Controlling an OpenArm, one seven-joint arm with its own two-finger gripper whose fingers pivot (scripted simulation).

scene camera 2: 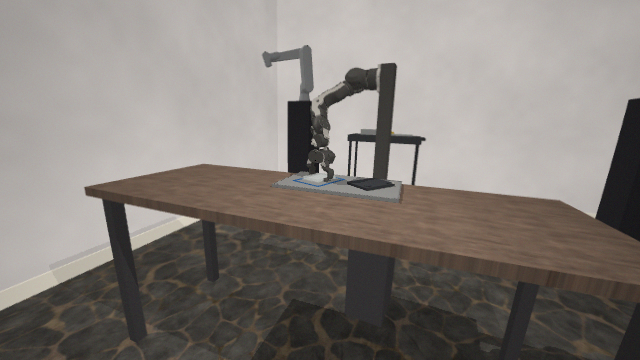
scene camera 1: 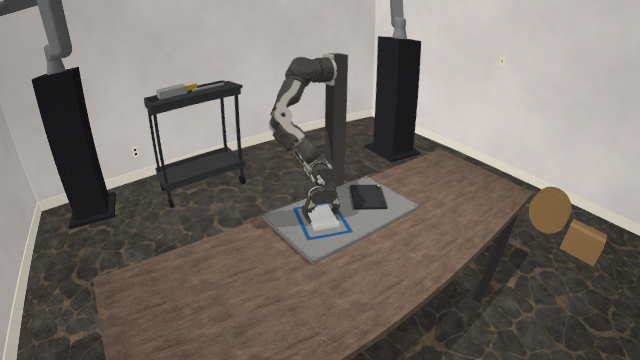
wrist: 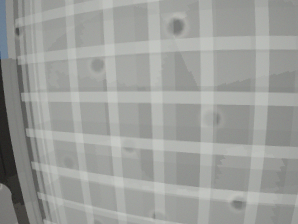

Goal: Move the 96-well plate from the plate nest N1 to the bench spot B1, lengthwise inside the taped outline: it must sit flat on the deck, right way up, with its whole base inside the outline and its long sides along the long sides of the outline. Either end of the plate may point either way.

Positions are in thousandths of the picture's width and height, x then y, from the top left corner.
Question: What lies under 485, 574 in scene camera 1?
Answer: The gripper.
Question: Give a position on a dark mounting post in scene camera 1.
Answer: At 526, 268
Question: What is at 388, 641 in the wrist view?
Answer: A white 96-well plate.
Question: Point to a black plate nest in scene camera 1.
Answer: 577, 546
